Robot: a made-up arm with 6 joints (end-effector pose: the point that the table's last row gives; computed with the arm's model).
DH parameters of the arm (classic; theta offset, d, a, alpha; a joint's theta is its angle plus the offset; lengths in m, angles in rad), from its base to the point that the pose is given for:
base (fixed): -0.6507 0 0.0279 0
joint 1: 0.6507 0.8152 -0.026 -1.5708
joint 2: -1.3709 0 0.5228 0
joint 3: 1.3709 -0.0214 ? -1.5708
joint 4: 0 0.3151 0.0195 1.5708
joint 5: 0 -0.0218 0.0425 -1.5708
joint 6: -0.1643 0 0.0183 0
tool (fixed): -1.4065 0.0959 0 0
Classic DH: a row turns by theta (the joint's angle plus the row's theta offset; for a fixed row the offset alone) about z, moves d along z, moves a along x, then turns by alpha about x.
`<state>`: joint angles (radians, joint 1 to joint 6).
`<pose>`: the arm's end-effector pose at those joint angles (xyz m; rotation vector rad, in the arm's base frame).
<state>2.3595 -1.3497 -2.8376 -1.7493 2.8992 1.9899</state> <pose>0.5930 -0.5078 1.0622 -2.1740 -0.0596 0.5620</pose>
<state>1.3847 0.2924 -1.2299 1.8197 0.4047 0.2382</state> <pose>0.1800 0.5394 1.0373 -1.7670 -1.0877 -0.3606</pose>
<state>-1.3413 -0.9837 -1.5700 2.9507 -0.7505 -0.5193</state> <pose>-0.0438 0.1105 1.4313 0.6090 -1.6087 2.1136</pose>
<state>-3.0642 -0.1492 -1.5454 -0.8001 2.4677 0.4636</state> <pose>-0.2599 0.0644 1.3796 -0.7804 1.9951 0.3058</pose>
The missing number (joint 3, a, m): 0.0493
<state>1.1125 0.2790 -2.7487 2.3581 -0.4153 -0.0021</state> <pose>0.3160 0.3792 1.5477 -1.0686 0.1356 -1.2311</pose>
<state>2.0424 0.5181 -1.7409 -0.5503 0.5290 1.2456</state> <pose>-0.2751 0.6669 1.1416 -0.5300 -2.6542 -1.0919</pose>
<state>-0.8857 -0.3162 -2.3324 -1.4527 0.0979 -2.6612</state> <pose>0.0613 -0.0465 1.7311 0.4364 -0.5838 2.7450</pose>
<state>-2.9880 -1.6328 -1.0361 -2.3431 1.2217 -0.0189</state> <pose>0.4564 0.0951 1.2918 -0.0156 1.1427 2.0909</pose>
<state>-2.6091 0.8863 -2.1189 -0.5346 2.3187 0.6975</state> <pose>-0.6360 -0.2954 0.9497 -1.1739 1.5835 0.4058</pose>
